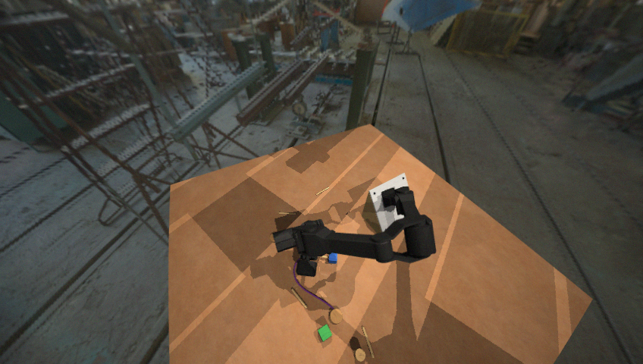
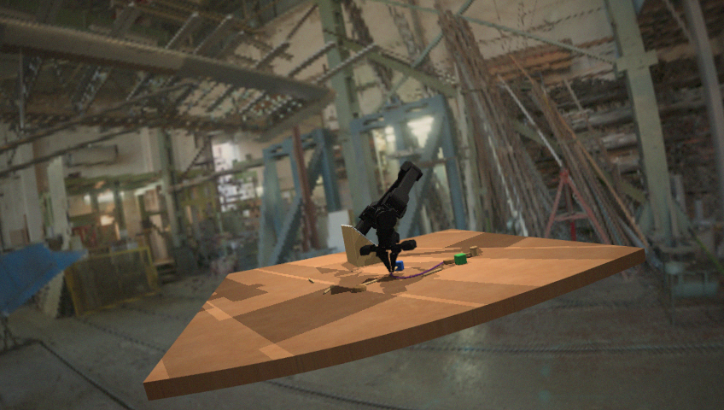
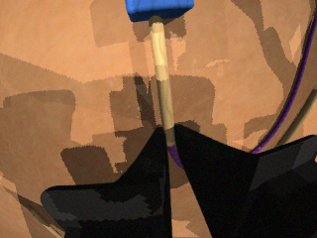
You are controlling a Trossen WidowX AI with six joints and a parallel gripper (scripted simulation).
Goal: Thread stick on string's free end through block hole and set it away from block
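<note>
My gripper tip is 7 cm past the blue block and 5 cm to the right of it. Round my gripper tip: round wooden button (1 cm ahead, 21 cm to the left, 1 cm below); green cube (6 cm ahead, 23 cm to the left); thin stick (1 cm behind, 1 cm to the left).
</note>
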